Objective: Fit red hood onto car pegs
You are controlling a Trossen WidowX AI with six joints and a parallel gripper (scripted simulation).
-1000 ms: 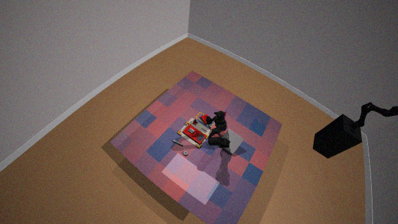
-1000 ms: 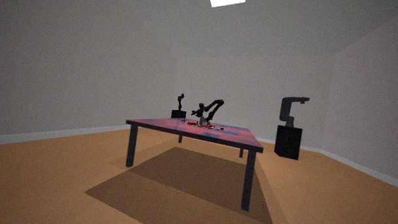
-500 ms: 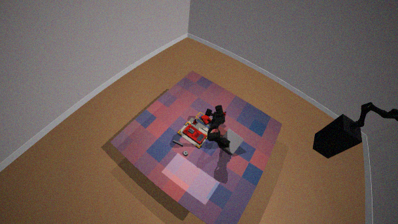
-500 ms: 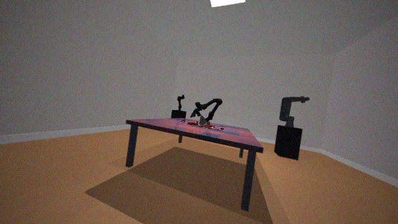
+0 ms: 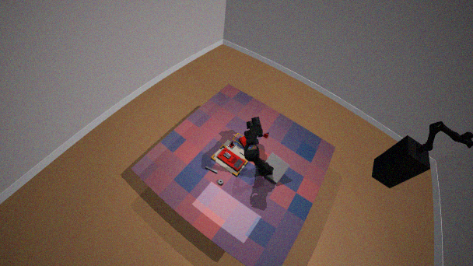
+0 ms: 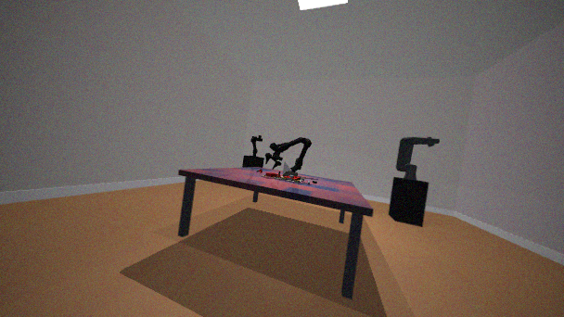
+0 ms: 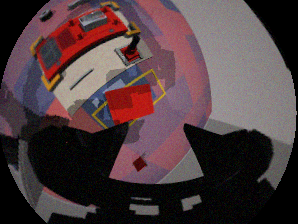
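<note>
The red hood lies 4 cm to the left of my gripper tip and 7 cm below it. The rest, counted from my gripper tip: thin grey stick (7 cm ahead, 41 cm to the left, 8 cm below).
</note>
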